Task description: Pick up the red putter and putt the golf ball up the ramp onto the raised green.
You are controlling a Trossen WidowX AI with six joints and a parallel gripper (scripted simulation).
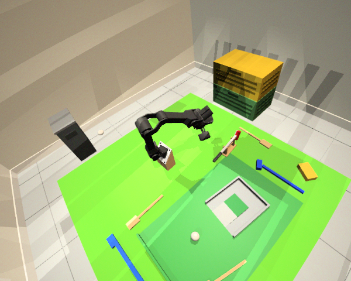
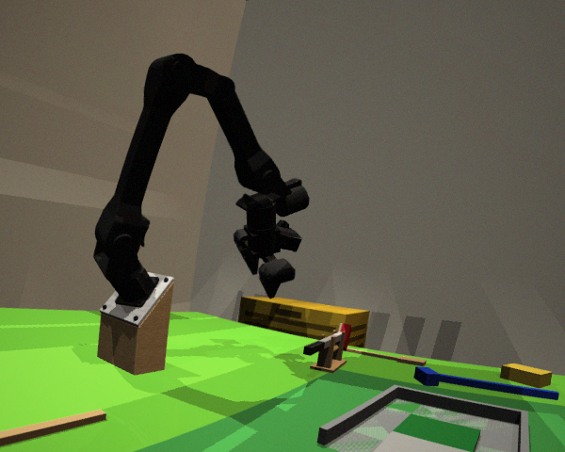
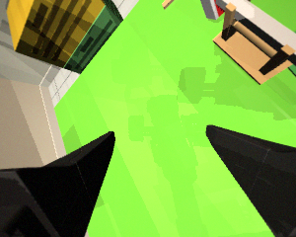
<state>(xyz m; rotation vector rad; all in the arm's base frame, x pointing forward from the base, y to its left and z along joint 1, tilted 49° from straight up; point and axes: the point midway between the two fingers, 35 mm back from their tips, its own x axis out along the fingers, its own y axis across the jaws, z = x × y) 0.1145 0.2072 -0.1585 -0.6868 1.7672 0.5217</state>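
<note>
Right now the red putter is 16 cm ahead of my gripper tip, 10 cm below it and 3 cm to the left of it. From my gripper tip the other things lie so: white golf ball (51 cm to the right, 31 cm ahead, 14 cm below); yellow block (61 cm ahead, 15 cm to the left, 15 cm below); wooden stand (16 cm ahead, 12 cm below, 4 cm to the left).
</note>
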